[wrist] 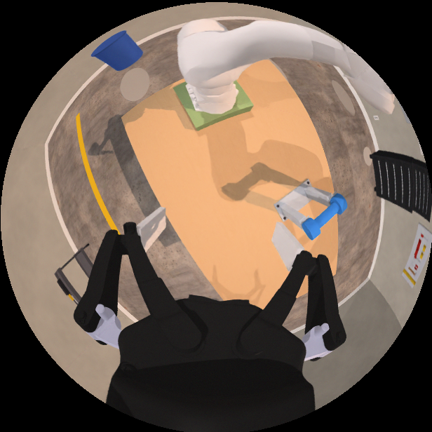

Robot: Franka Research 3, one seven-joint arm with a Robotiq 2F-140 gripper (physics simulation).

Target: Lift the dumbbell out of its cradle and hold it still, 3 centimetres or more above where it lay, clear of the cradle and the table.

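A blue dumbbell [326,218] lies across the two upright arms of a light grey cradle [294,199], at the right of the view near the table's right edge. The cradle's flat base stands on the orange table top [200,200]. My gripper [220,224] is wide open with nothing between its fingers. Its right finger pad is close to the cradle and dumbbell in the view, and the left pad is far to the left. The dumbbell is outside the gap between the fingers, beyond the right pad. How high the fingers are above the table is hard to tell.
The white robot arm [280,42] rises from a green base block [220,116] at the back of the table. A blue bin [119,51] is at the upper left. A black slatted object [404,184] is at the right. A dark frame-like object [75,270] is at the lower left.
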